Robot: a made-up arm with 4 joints. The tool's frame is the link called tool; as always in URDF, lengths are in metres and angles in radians. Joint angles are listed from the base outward. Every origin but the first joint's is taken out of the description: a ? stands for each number. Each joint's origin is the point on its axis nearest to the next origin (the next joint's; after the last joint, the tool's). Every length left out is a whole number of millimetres.
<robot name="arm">
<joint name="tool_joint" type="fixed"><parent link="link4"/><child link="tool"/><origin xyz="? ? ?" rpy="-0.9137 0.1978 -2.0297"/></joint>
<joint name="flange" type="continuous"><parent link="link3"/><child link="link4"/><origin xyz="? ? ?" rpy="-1.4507 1.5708 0"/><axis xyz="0 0 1"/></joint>
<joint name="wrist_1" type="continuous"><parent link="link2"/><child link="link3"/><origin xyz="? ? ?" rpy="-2.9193 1.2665 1.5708"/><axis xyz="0 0 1"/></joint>
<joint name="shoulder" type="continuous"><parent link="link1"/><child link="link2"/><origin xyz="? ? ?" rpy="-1.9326 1.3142 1.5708"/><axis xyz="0 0 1"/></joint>
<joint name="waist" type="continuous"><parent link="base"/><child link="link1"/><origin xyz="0.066 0.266 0.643" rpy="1.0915 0.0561 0.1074"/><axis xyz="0 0 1"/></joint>
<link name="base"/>
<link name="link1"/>
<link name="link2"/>
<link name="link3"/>
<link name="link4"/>
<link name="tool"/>
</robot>
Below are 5 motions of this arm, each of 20 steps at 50 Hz.
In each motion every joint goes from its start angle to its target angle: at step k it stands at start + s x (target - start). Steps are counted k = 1, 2, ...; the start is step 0. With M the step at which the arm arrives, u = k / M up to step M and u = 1 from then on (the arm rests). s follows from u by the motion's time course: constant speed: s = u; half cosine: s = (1 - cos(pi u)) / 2; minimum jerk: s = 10 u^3 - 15 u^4 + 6 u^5.
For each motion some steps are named. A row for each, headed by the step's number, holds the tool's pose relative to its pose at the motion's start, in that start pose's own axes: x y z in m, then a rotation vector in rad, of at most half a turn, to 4 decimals.
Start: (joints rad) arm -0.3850 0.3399 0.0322 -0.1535
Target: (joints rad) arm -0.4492 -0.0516 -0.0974 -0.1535
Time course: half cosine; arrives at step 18
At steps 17, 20:
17: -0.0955 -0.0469 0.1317 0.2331 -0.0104 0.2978
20: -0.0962 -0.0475 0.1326 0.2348 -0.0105 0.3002

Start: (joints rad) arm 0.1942 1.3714 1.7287 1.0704
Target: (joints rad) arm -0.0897 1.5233 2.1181 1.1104
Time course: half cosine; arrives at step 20
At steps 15, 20:
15: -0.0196 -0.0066 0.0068 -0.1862 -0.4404 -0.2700
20: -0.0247 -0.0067 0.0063 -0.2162 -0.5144 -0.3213

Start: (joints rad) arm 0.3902 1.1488 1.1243 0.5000
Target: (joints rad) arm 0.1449 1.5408 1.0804 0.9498
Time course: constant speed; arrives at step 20
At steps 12, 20:
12: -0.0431 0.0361 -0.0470 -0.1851 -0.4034 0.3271
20: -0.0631 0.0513 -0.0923 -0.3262 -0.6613 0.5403

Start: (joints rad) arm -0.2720 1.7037 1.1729 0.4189
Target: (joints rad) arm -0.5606 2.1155 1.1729 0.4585
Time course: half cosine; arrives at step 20
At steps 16, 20:
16: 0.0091 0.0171 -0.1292 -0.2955 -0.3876 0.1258
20: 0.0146 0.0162 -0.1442 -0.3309 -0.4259 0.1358

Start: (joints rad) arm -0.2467 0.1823 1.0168 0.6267
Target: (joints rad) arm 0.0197 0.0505 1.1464 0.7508
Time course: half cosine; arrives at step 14
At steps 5, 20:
5: 0.0185 -0.0212 -0.0035 -0.0342 -0.0027 -0.0796
20: 0.0583 -0.0821 -0.0120 -0.1459 -0.0133 -0.2784

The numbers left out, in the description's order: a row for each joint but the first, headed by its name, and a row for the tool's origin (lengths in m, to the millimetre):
tool: -0.024 -0.045 0
flange: 0.061 -0.059 0
wrist_1: -0.141 0.381 0
shoulder: 0.034 0.251 0

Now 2 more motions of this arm.
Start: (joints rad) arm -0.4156 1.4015 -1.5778 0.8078
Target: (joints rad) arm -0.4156 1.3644 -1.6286 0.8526
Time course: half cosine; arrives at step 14
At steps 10, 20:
10: -0.0078 0.0135 0.0084 -0.0069 -0.0311 0.0651
20: -0.0098 0.0166 0.0102 -0.0085 -0.0383 0.0802

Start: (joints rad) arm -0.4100 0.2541 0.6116 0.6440
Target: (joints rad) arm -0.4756 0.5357 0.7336 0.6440
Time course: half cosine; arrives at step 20
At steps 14, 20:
14: -0.0439 0.0323 -0.0646 -0.1962 -0.0810 0.0716
20: -0.0553 0.0377 -0.0819 -0.2461 -0.1058 0.0907

